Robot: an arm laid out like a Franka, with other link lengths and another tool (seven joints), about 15 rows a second.
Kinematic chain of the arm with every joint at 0, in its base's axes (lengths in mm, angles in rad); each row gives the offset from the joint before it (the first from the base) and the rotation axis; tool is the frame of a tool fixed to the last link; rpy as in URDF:
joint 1: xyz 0 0 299.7 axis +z
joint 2: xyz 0 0 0 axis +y
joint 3: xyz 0 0 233.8 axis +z
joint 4: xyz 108.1 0 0 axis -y
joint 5: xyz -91.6 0 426.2 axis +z
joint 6: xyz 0 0 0 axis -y
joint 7: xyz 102.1 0 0 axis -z
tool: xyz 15 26 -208.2 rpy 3.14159 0.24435 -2.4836
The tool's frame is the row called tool.
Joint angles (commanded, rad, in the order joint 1, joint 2, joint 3, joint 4, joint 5, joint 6, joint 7), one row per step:
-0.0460 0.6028 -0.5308 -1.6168 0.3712 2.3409 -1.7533
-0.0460 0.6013 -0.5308 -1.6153 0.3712 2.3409 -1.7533
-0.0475 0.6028 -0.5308 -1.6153 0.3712 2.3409 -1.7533
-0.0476 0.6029 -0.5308 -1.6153 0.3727 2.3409 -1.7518
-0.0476 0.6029 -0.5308 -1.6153 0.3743 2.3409 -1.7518
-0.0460 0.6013 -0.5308 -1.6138 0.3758 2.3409 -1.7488
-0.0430 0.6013 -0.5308 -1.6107 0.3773 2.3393 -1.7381
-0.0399 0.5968 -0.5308 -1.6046 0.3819 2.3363 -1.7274
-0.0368 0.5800 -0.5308 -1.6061 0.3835 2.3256 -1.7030
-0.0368 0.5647 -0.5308 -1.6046 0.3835 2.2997 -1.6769
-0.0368 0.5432 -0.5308 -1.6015 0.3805 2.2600 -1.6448
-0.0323 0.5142 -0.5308 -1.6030 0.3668 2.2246 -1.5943
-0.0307 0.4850 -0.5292 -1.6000 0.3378 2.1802 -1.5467
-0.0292 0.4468 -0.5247 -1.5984 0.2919 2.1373 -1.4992
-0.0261 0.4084 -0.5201 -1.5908 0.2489 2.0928 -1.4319
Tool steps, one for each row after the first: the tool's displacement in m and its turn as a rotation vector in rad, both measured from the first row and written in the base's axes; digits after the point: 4 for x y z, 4 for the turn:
0.0009 -0.0001 0.0017 -0.0008 -0.0028 0.0004
0.0000 -0.0010 0.0008 -0.0007 -0.0013 -0.0011
0.0001 -0.0009 0.0007 0.0006 -0.0021 -0.0034
0.0002 -0.0008 0.0007 0.0016 -0.0030 -0.0043
0.0018 0.0003 0.0026 0.0024 -0.0070 -0.0059
0.0042 0.0026 0.0040 0.0050 -0.0105 -0.0132
0.0086 0.0053 0.0098 0.0091 -0.0215 -0.0211
0.0114 0.0090 0.0190 0.0219 -0.0323 -0.0426
0.0117 0.0124 0.0270 0.0420 -0.0314 -0.0665
0.0114 0.0174 0.0384 0.0686 -0.0255 -0.0936
0.0121 0.0241 0.0528 0.0897 -0.0219 -0.1305
0.0106 0.0293 0.0681 0.1016 -0.0064 -0.1584
0.0086 0.0341 0.0881 0.0996 0.0090 -0.1787
0.0082 0.0398 0.1112 0.0989 0.0171 -0.2186

